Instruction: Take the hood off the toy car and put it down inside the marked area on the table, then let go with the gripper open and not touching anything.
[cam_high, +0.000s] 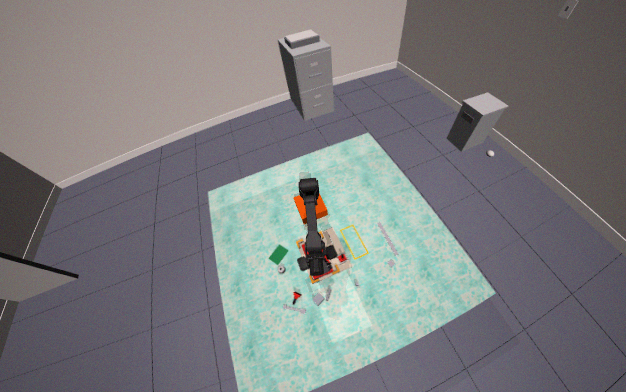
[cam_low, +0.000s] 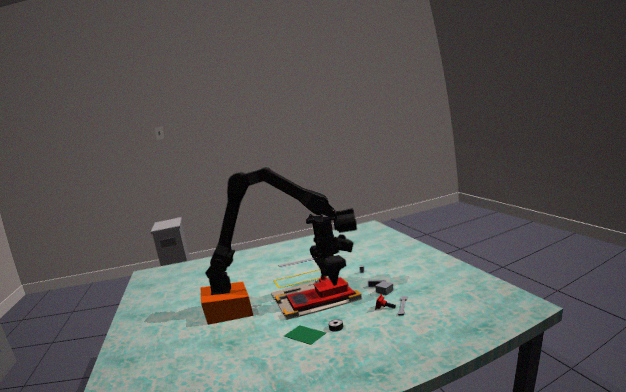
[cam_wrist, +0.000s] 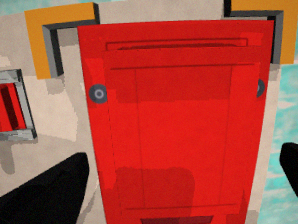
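The red hood is 2 cm below my gripper tip. The rest, counted from my gripper tip: wheel (21 cm to the right, 5 cm below, 4 cm behind); wrench (18 cm to the right, 17 cm ahead, 6 cm below); green card (20 cm to the right, 13 cm behind, 6 cm below).
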